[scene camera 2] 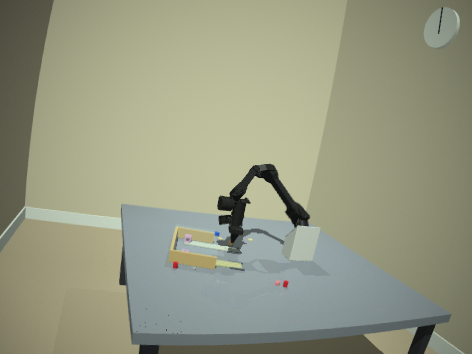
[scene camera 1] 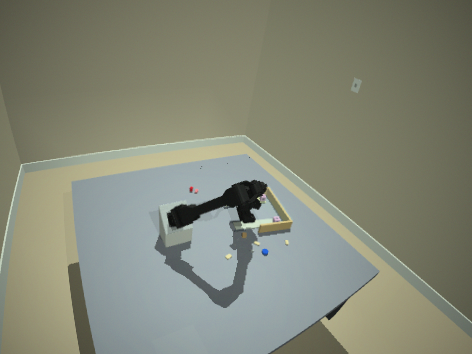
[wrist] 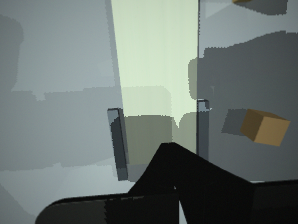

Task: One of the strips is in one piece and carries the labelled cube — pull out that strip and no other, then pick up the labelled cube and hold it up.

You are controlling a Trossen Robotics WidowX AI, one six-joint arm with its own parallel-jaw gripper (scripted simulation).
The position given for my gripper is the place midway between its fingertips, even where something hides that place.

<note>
My gripper (wrist: 167,149) is shut and holds nothing. Also in view: a pale green strip (wrist: 157,54).
</note>
